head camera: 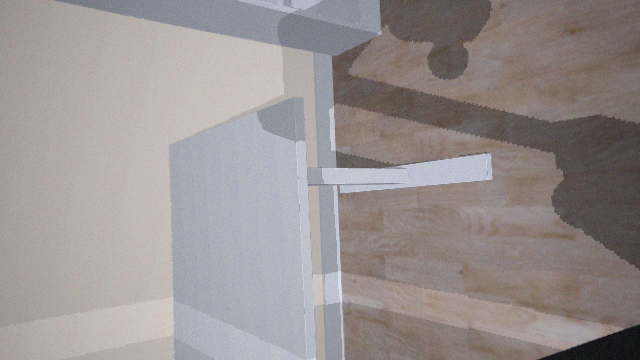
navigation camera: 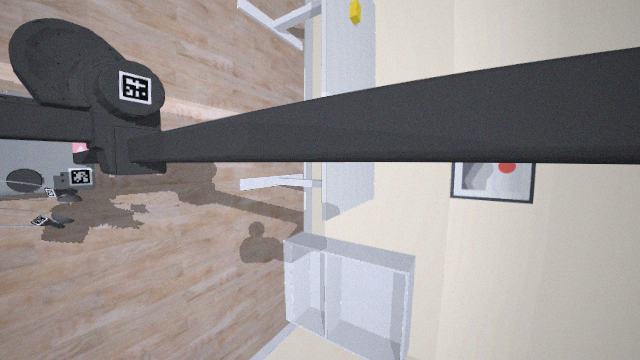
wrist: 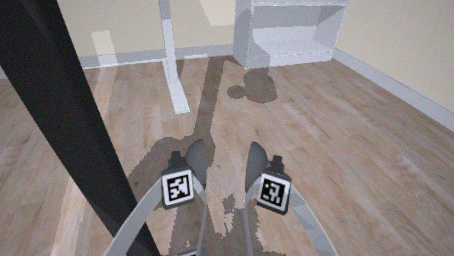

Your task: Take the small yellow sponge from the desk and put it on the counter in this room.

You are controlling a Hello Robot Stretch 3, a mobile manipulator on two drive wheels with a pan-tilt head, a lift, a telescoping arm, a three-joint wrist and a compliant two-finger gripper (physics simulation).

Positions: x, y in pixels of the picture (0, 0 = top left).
Scene:
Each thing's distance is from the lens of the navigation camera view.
framed picture [navigation camera: 505, 182]: 168 cm
white cabinet [navigation camera: 377, 285]: 196 cm
The marked spots on the white cabinet and the framed picture are 119 cm apart.

